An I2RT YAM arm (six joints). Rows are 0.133 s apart.
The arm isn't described. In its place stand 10 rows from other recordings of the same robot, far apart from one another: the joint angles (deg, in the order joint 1, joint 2, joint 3, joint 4, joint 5, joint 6), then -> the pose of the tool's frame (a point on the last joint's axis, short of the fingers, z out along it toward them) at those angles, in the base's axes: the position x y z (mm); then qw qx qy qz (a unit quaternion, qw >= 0).
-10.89 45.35 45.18 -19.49 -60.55 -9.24 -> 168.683 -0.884 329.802 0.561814 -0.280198 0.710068 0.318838
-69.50 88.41 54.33 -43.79 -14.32 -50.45 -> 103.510 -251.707 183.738 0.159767 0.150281 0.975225 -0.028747
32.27 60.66 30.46 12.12 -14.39 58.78 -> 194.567 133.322 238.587 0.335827 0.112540 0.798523 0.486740
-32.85 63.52 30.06 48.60 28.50 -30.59 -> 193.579 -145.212 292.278 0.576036 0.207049 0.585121 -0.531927
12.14 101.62 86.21 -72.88 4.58 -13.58 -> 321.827 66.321 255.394 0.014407 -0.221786 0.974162 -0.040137
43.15 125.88 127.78 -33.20 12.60 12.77 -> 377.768 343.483 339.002 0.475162 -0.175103 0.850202 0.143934
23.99 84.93 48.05 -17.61 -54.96 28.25 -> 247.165 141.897 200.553 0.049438 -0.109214 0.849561 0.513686
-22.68 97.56 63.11 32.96 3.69 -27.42 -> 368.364 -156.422 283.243 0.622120 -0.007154 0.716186 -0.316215
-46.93 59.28 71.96 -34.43 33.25 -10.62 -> 127.355 -164.821 414.317 0.357161 0.399671 0.703711 -0.466358
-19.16 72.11 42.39 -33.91 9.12 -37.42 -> 215.313 -80.785 197.591 0.163530 -0.136099 0.961138 -0.175922
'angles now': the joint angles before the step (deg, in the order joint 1, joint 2, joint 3, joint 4, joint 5, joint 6). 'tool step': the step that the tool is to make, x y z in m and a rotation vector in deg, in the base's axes. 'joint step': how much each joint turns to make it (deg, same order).
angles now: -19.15, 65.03, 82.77, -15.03, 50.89, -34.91
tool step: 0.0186, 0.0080, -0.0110, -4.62, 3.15, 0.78
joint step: 3.55, 0.88, -4.77, 11.19, 2.25, -9.09
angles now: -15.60, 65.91, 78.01, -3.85, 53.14, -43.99
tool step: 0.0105, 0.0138, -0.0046, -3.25, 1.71, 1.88
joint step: 3.98, 0.34, -2.73, 7.49, 1.42, -6.59
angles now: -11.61, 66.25, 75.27, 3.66, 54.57, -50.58
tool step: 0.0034, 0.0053, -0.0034, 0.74, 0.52, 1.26
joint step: 1.42, 0.17, -0.15, -1.15, 0.29, 1.01
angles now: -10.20, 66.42, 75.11, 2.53, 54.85, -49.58
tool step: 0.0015, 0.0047, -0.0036, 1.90, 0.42, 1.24
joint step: 1.19, 0.01, 0.44, -3.71, 0.25, 3.11
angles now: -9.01, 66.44, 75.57, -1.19, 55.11, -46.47
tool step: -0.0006, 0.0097, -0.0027, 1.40, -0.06, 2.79
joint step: 2.25, -0.66, -0.14, -2.72, -0.37, 2.52
